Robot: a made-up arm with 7 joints.
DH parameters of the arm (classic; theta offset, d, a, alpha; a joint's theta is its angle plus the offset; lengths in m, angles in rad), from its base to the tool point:
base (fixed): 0 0.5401 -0.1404 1.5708
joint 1: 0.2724 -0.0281 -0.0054 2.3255
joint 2: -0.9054 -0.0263 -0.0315 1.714
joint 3: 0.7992 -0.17 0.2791 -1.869
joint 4: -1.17 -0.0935 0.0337 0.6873
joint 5: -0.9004 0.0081 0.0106 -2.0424
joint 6: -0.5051 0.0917 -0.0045 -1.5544
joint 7: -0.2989 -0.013 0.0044 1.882
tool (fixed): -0.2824 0.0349 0 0
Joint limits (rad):
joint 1: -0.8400..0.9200
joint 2: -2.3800..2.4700
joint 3: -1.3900..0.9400
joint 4: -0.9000..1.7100
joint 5: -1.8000..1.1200
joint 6: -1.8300..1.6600
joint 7: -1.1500..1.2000
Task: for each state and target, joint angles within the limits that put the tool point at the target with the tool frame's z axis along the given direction. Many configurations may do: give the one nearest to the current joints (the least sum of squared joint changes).
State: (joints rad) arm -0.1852 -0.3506 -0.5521 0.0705 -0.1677 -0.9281 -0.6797
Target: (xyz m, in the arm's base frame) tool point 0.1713 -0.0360 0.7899 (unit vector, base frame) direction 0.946 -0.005 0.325
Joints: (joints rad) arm -0.3974 0.0591 -1.2642 0.1092 -0.2991 -0.2463 -0.6009
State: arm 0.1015 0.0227 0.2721 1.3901 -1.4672 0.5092 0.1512
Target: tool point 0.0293 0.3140 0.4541 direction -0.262 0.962 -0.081
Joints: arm 0.2250 0.2586 0.6594 0.9214 -1.8000 0.5798 -0.3676
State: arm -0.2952 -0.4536 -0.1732 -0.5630 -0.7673 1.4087 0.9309
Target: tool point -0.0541 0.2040 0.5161 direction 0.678 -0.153 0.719
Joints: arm -0.8400 -0.2575 0.3661 -0.8976 -1.0338 1.0309 1.2000
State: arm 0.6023 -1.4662 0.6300 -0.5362 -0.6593 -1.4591 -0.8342
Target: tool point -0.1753 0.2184 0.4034 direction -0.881 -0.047 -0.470
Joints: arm 0.1912 -1.2577 0.6817 -0.9000 -0.7723 -1.8300 -0.1569
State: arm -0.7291 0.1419 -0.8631 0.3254 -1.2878 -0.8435 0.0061
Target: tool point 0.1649 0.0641 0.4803 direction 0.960 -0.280 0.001
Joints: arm -0.8400 0.4206 -0.4252 -0.1337 -1.4703 -1.5998 -0.9519
